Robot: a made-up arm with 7 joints.
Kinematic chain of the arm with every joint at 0, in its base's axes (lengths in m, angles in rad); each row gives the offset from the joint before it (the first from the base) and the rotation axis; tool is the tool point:
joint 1: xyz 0 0.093 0 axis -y
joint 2: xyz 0 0.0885 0 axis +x
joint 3: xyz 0 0 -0.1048 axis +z
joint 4: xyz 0 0 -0.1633 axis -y
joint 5: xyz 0 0 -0.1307 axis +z
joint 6: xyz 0 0 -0.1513 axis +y
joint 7: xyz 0 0 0 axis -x
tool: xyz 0 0 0
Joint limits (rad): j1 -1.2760..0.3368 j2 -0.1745..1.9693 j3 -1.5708..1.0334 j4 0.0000..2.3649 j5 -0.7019..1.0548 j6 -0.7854..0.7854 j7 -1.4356..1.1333
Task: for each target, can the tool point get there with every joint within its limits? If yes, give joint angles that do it. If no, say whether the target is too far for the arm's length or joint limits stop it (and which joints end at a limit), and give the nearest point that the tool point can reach.
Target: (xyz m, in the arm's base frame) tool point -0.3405 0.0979 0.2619
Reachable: no: joint limits stop it (at a limit: joint 1, joint 3) | nearest point -0.2389 0.0979 -0.0726 | short by 0.350 m
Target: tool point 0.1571 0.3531 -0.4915
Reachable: yes | joints 0.1550 0.2737 0.3329 0.3022 0.6209 -0.3313 -1.2105
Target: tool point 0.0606 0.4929 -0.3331
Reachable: yes | joints -0.0922 1.3294 -1.2114 1.1614 0.0356 0.4324 -0.8584
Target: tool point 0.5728 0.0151 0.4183
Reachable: no: too far | nearest point 0.2642 0.2764 0.1929 | short by 0.463 m
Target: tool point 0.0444 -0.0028 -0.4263
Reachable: yes | joints -0.0906 0.1358 -1.2379 1.1172 0.8154 0.6089 -1.0368
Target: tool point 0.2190 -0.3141 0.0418
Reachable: no: joint limits stop it (at a limit: joint 1, joint 2) | nearest point 0.1547 -0.0948 -0.1003 | short by 0.269 m
